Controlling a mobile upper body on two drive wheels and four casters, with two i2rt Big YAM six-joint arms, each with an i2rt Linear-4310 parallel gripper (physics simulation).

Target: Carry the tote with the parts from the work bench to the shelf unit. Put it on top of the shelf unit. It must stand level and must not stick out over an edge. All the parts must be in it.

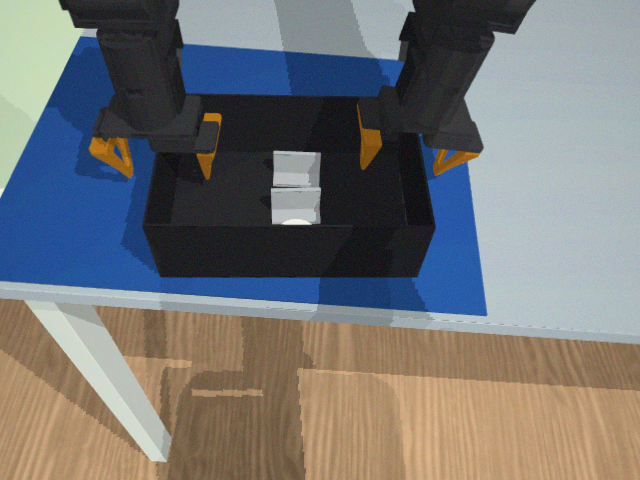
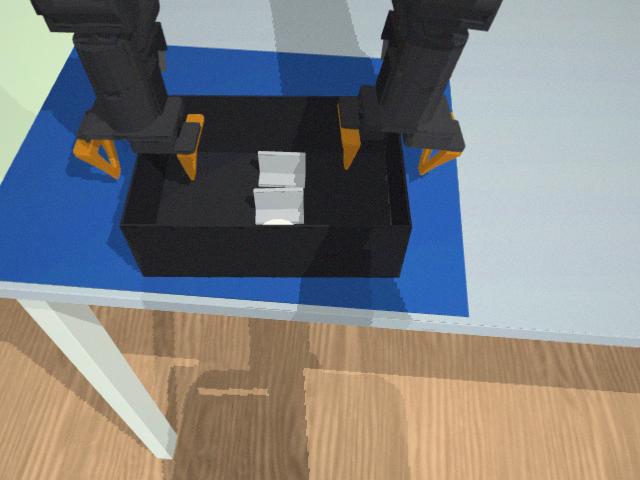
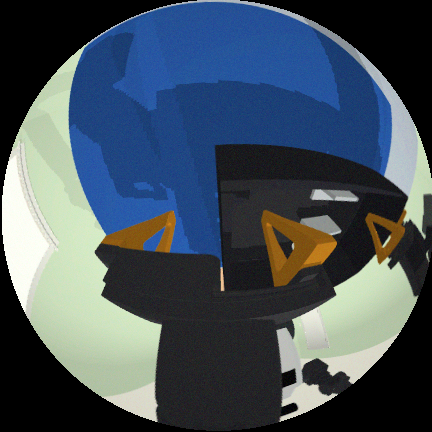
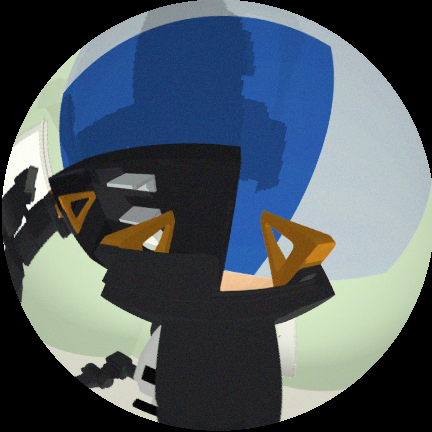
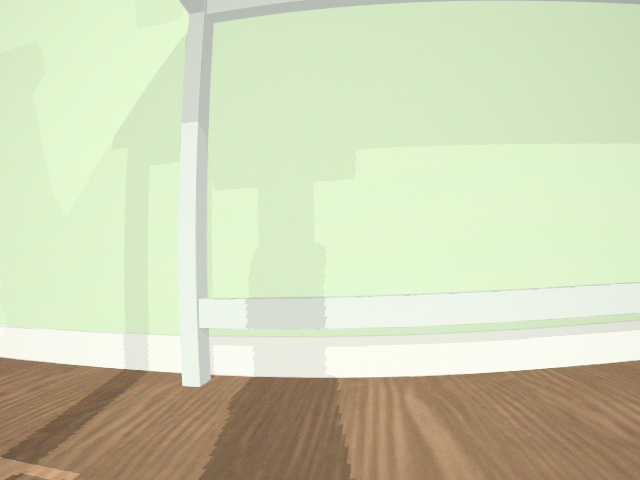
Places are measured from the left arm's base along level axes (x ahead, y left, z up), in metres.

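Pixels of known places: left gripper, between the fingertips: (image 1: 169, 175) (image 2: 155, 176) (image 3: 218, 214) (image 4: 85, 191); right gripper, between the fingertips: (image 1: 398, 169) (image 2: 383, 168) (image 3: 373, 210) (image 4: 217, 215).
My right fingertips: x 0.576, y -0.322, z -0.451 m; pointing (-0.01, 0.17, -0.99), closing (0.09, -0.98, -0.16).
Note:
Behind a point stands the place of what it marks.
The black open tote (image 1: 258, 253) @[x 0.437, y -0.156, z -0.443 m] (image 2: 232, 253) @[x 0.437, y -0.151, z -0.444 m] (image 3: 280, 162) @[x 0.634, y -0.061, z -0.413 m] stands level on a blue mat (image 1: 51, 232) @[x 0.491, y 0.099, z -0.494 m] (image 2: 46, 232) @[x 0.492, y 0.091, z -0.494 m] on the work bench (image 1: 558, 206) @[x 0.561, y -0.541, z -0.496 m] (image 2: 542, 206) @[x 0.559, y -0.533, z -0.496 m]. In it are two light grey angled parts, one (image 1: 296, 168) @[x 0.593, y -0.193, z -0.477 m] (image 2: 282, 168) @[x 0.593, y -0.194, z -0.476 m] behind the other (image 1: 295, 206) @[x 0.533, y -0.194, z -0.481 m] (image 2: 279, 206) @[x 0.533, y -0.194, z -0.480 m], and a white round part (image 1: 296, 222) @[x 0.498, y -0.196, z -0.467 m] (image 2: 278, 222) @[x 0.498, y -0.196, z -0.467 m], partly hidden by the front wall. My left gripper (image 1: 169, 176) @[x 0.566, y -0.036, z -0.468 m] (image 2: 155, 177) @[x 0.566, y -0.036, z -0.468 m] (image 3: 218, 214) @[x 0.566, y -0.036, z -0.468 m] is open, its fingers either side of the tote's left wall. My right gripper (image 1: 399, 171) @[x 0.576, y -0.322, z -0.451 m] (image 2: 383, 171) @[x 0.576, y -0.322, z -0.451 m] (image 4: 217, 215) @[x 0.576, y -0.322, z -0.451 m] is open, astride the right wall.
The bench's front edge runs just before the tote. A white bench leg (image 1: 113, 382) @[x 0.448, y 0.111, z -0.877 m] (image 2: 103, 382) @[x 0.443, y 0.124, z -0.875 m] (image 5: 192, 232) @[x 1.084, y 0.086, z -1.095 m] stands at the left, with a low crossbar (image 5: 439, 312) @[x 1.069, y -0.395, z -1.265 m] joining it. A green wall (image 5: 413, 222) @[x 1.177, y -0.370, z -1.081 m] is behind. The shelf unit cannot be made out.

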